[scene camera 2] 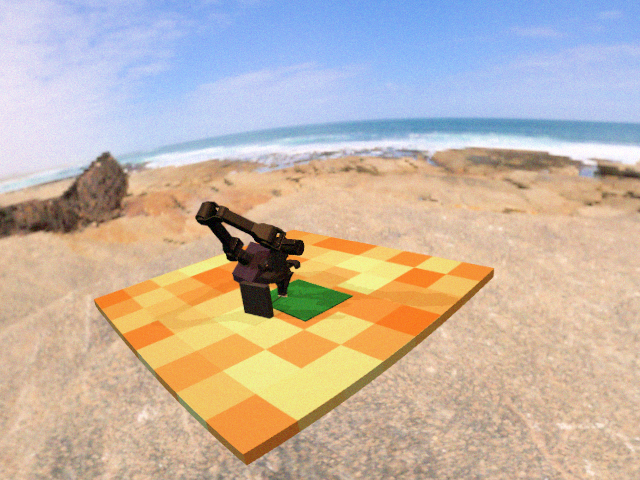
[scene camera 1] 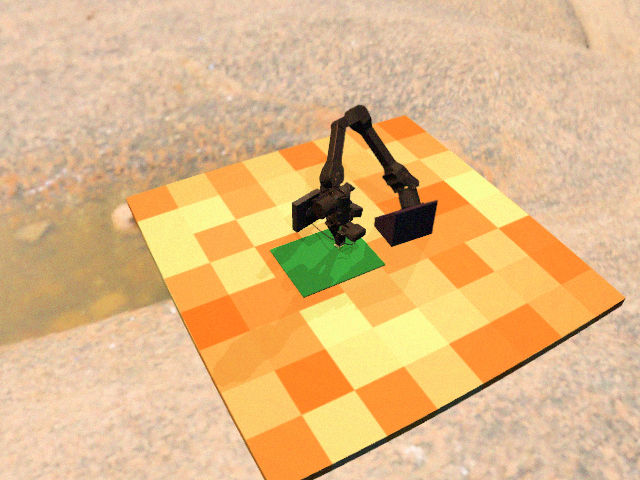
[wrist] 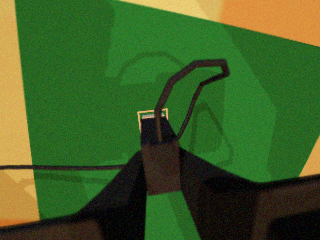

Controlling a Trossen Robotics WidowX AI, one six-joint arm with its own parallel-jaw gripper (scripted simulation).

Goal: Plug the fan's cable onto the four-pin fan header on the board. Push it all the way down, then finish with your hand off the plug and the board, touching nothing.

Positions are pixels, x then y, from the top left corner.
Labels:
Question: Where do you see a green board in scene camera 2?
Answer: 305,300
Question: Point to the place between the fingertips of my gripper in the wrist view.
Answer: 157,154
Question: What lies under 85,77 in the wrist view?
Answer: A green board.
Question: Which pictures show my gripper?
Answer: Scene camera 2, scene camera 1 and the wrist view: all of them.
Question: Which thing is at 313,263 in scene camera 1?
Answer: A green board.

